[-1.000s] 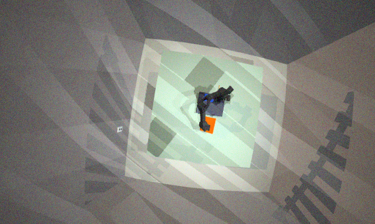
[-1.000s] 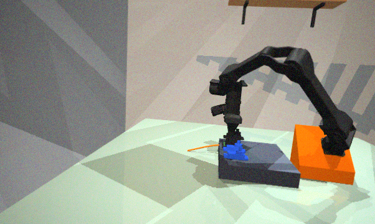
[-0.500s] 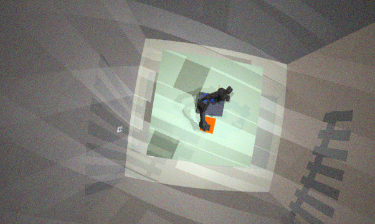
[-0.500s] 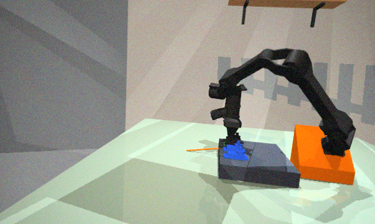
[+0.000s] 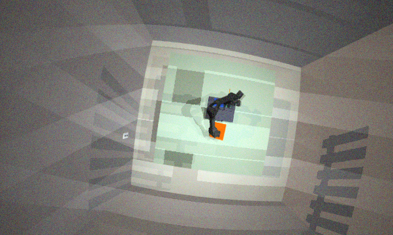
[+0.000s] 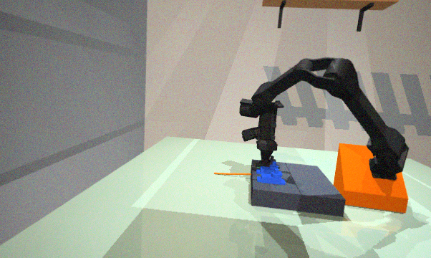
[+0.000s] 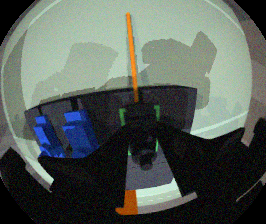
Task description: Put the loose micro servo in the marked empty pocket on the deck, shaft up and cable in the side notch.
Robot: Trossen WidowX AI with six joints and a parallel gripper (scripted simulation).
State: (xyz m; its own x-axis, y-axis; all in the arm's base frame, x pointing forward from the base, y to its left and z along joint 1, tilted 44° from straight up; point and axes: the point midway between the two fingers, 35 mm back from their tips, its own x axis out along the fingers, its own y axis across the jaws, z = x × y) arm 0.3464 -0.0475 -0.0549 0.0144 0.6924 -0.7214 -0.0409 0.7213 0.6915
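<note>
The dark grey robot deck is 130 mm behind my gripper tip, 70 mm to the left of it and 30 mm below it.
</note>
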